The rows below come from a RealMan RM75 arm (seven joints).
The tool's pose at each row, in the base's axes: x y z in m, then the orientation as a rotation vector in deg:
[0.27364 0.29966 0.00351 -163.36 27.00 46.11]
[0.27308 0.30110 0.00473 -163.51 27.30 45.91]
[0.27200 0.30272 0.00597 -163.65 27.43 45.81]
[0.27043 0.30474 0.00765 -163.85 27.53 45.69]
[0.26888 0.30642 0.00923 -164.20 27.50 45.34]
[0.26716 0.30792 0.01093 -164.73 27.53 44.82]
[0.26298 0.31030 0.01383 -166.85 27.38 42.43]
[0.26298 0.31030 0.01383 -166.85 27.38 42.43]
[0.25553 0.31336 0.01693 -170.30 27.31 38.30]
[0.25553 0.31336 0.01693 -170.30 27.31 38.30]
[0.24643 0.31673 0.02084 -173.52 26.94 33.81]
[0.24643 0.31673 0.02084 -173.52 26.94 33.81]
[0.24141 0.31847 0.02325 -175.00 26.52 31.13]
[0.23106 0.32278 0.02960 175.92 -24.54 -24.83]
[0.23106 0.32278 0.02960 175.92 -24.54 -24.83]
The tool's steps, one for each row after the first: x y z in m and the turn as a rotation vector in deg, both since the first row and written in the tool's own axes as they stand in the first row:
[-0.00147 -0.00123 -0.00045 -0.06 0.19 0.20]
[-0.00342 -0.00245 -0.00062 -0.14 0.30 0.29]
[-0.00610 -0.00391 -0.00084 -0.28 0.44 0.37]
[-0.00863 -0.00505 -0.00106 -0.48 0.76 0.36]
[-0.01130 -0.00597 -0.00134 -0.79 1.23 0.40]
[-0.01683 -0.00696 -0.00124 -1.94 3.29 0.33]
[-0.01683 -0.00696 -0.00124 -1.94 3.29 0.33]
[-0.02529 -0.00750 0.00041 -3.83 6.74 0.36]
[-0.02529 -0.00750 0.00041 -3.83 6.74 0.36]
[-0.03558 -0.00782 0.00225 -5.55 10.27 0.16]
[-0.03558 -0.00782 0.00225 -5.55 10.27 0.16]
[-0.04136 -0.00790 0.00303 -6.23 12.22 -0.12]
[-0.05420 -0.00880 0.00361 -6.89 16.32 -1.46]
[-0.05420 -0.00880 0.00361 -6.89 16.32 -1.46]

